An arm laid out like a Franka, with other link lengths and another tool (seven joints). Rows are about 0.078 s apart.
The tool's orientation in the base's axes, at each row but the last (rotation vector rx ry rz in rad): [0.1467 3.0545 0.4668]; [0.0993 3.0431 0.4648]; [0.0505 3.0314 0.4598]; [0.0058 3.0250 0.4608]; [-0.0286 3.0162 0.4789]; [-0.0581 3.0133 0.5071]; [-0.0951 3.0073 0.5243]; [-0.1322 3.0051 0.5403]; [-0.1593 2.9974 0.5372]
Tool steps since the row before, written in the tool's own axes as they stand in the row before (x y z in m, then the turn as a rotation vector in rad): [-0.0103 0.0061 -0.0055 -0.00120 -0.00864 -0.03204]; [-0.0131 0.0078 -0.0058 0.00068 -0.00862 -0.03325]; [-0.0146 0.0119 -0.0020 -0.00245 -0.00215 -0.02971]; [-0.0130 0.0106 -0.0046 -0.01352 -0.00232 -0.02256]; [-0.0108 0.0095 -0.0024 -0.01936 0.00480 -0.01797]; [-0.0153 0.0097 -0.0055 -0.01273 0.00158 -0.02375]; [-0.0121 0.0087 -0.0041 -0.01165 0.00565 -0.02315]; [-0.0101 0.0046 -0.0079 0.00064 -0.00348 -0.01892]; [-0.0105 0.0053 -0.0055 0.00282 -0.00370 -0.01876]
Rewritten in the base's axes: [0.0104 0.0031 0.0074 -0.00153 -0.01780 0.02799]; [0.0131 0.0048 0.0085 -0.00349 -0.01800 0.02905]; [0.0146 0.0101 0.0065 0.00005 -0.01092 0.02782]; [0.0125 0.0085 0.0086 0.01166 -0.00913 0.02186]; [0.0103 0.0083 0.0062 0.01763 -0.00091 0.02023]; [0.0143 0.0077 0.0097 0.01075 -0.00601 0.02402]; [0.0111 0.0073 0.0079 0.00941 -0.00203 0.02472]; [0.0090 0.0022 0.0100 -0.00159 -0.00993 0.01641]; [0.0094 0.0039 0.0081 -0.00371 -0.01027 0.01595]
